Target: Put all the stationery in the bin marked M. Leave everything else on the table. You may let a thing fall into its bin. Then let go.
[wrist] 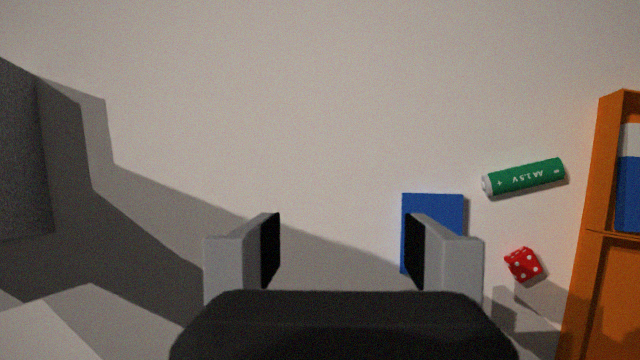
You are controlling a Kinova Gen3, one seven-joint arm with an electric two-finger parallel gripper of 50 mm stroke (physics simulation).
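Frame: origin at the arm's base, x right, y ahead, z up, level; metres.
Seen in the pictures: gripper, fingertip midpoint: [342,239].
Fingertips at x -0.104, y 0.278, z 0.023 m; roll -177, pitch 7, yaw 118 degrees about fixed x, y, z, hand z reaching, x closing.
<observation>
A point is followed by its place in that frame.
My gripper [342,239] {x -0.104, y 0.278, z 0.023 m} is open, with nothing between its fingers. A flat blue rectangular block [432,210] {x -0.130, y 0.314, z -0.086 m} lies on the table, partly hidden behind the right finger. A blue and white eraser [630,192] {x -0.196, y 0.412, z -0.076 m} lies in a compartment of the orange bin [596,200] {x -0.182, y 0.397, z -0.079 m} at the right edge; part of it is cut off by the frame. No letter label shows in this view, so the M does not show.
A green AA battery [525,177] {x -0.174, y 0.353, z -0.082 m} lies between the blue block and the orange bin. A red die [523,265] {x -0.127, y 0.378, z -0.080 m} lies below it, near the bin's wall. A dark grey body [20,160] {x -0.024, y 0.047, z -0.060 m} stands at the left edge. Shadows cross the lower part.
</observation>
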